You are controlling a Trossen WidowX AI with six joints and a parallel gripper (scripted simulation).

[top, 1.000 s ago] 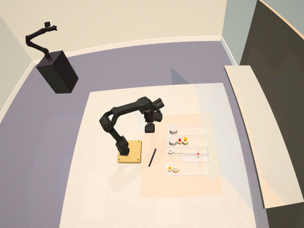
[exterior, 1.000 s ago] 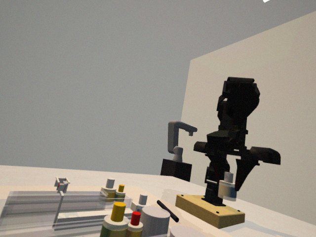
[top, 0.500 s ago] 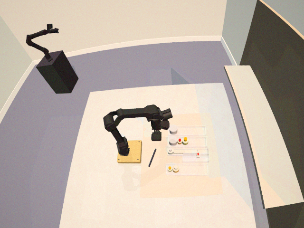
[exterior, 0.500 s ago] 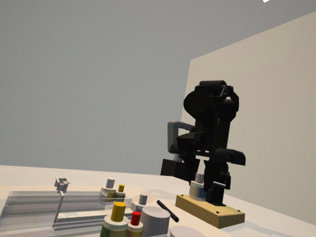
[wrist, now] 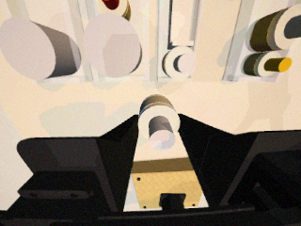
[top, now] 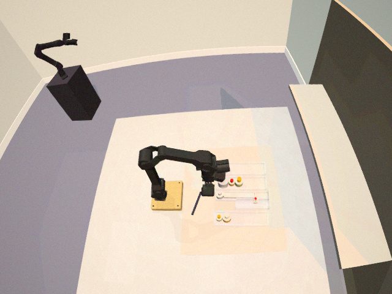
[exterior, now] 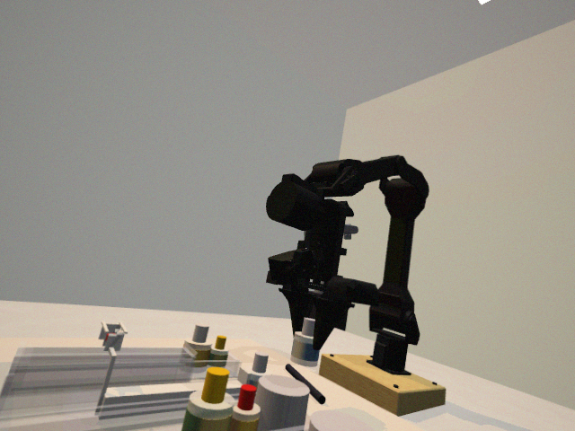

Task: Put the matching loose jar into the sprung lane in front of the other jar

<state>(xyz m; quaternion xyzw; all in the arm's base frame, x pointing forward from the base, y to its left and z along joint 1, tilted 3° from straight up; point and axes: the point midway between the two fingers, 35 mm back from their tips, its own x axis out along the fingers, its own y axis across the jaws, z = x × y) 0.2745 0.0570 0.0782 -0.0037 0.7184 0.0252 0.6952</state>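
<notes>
The black rod is 7 cm behind my gripper tip, 8 cm to the right of it and 8 cm below it. From my gripper tip the other things lie so: pusher plate 16 cm ahead, 6 cm to the right, 4 cm below; then clear sprung lane 20 cm ahead, 5 cm to the right, 7 cm below.
</notes>
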